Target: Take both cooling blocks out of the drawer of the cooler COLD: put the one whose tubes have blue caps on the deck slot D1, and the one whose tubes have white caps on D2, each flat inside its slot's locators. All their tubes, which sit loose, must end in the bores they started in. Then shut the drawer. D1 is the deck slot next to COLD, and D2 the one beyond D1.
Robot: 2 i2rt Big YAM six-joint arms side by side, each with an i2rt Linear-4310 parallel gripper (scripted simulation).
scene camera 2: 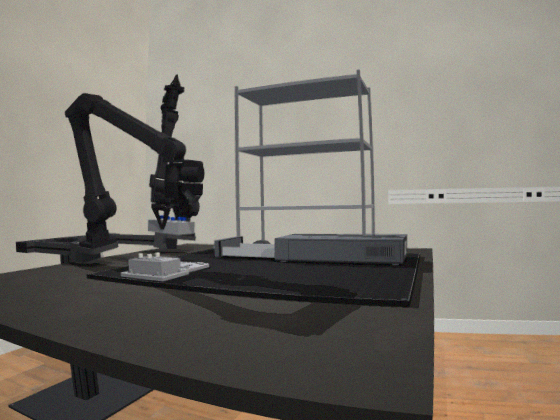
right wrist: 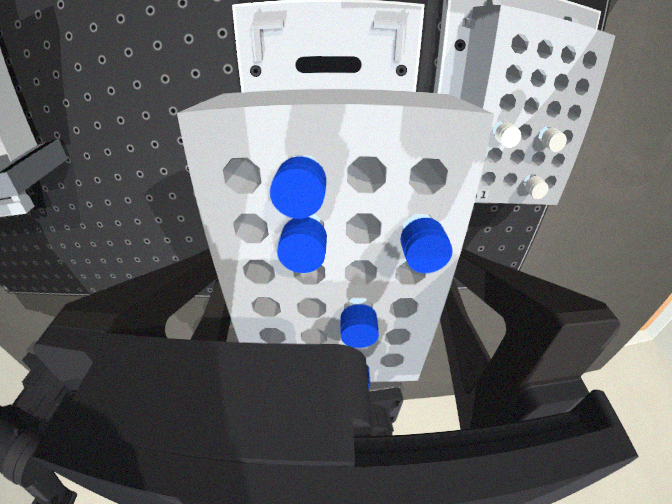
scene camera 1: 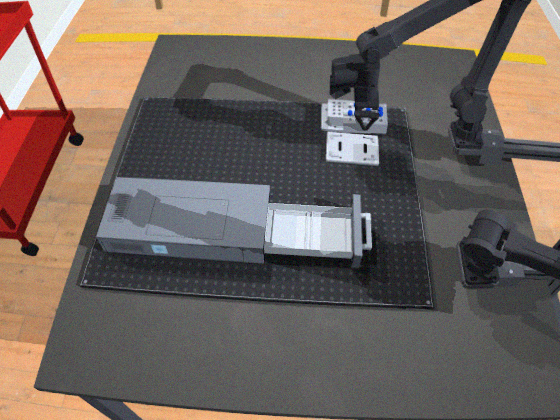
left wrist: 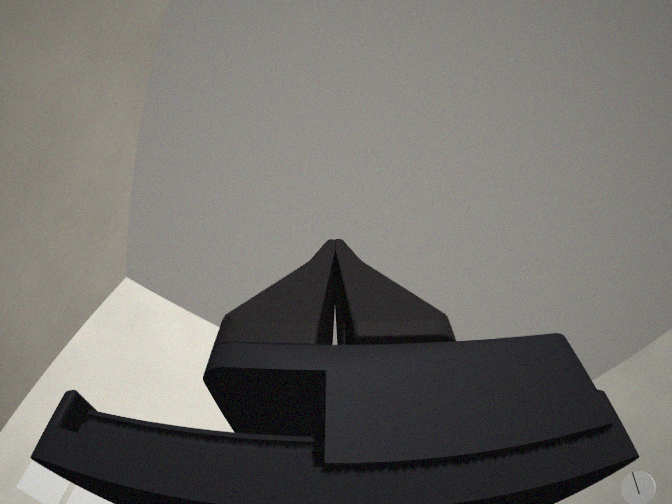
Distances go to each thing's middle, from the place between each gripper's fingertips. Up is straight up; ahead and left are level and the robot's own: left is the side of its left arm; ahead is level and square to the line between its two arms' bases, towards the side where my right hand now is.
Now: the slot D1 (scene camera 1: 352, 145) 130 mm below my right hand and 20 mm ahead of it.
I see the slot D1 610 mm ahead of my left hand, 650 mm to the right of it and 930 mm below it.
